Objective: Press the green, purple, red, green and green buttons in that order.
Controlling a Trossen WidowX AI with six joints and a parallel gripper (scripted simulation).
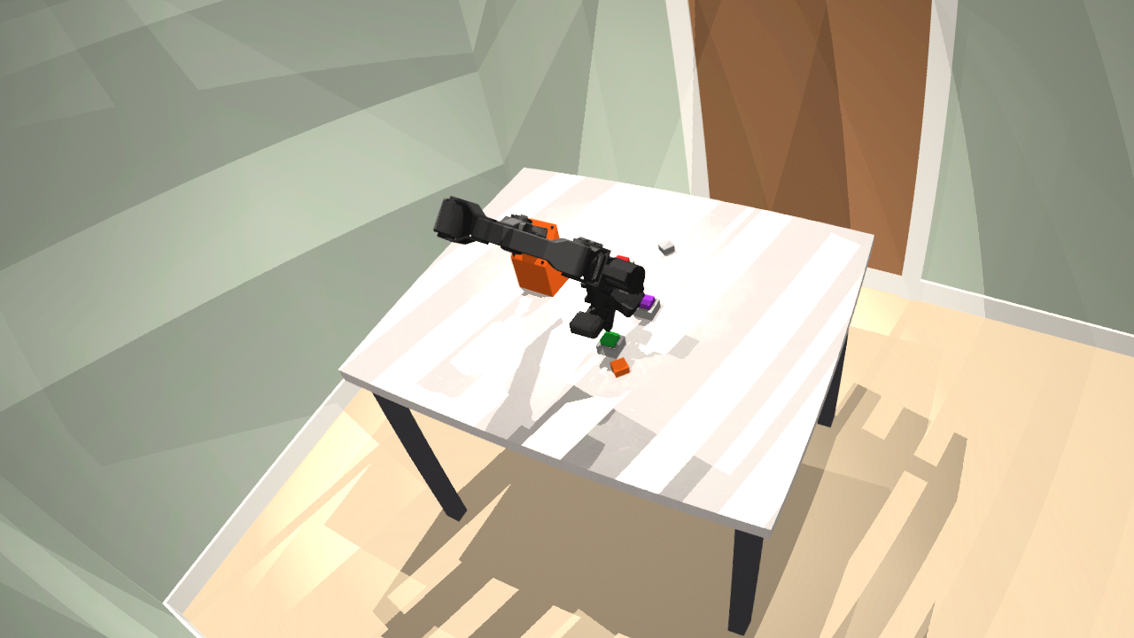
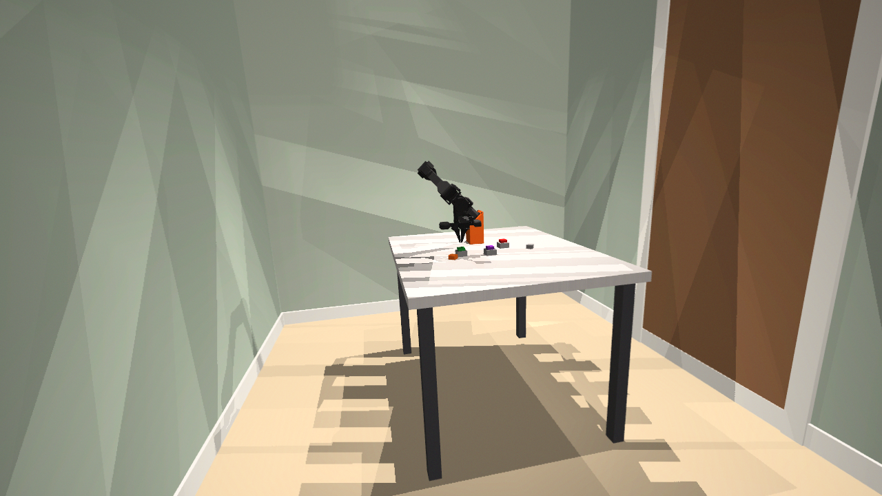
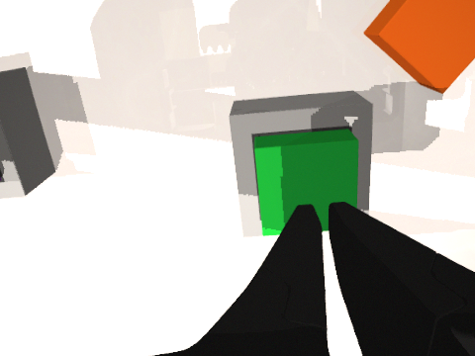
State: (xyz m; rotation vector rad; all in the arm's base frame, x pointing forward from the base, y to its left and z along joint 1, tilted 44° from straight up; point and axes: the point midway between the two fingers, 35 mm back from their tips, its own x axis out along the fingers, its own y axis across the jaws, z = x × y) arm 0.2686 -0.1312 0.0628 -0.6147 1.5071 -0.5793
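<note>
My gripper tip is 30 mm above the green button. From my gripper tip the other things lie so: purple button (20 mm ahead, 130 mm to the left, 30 mm below); then small orange block (50 mm ahead, 50 mm to the right, 50 mm below); then red button (100 mm behind, 240 mm to the left, 30 mm below).
</note>
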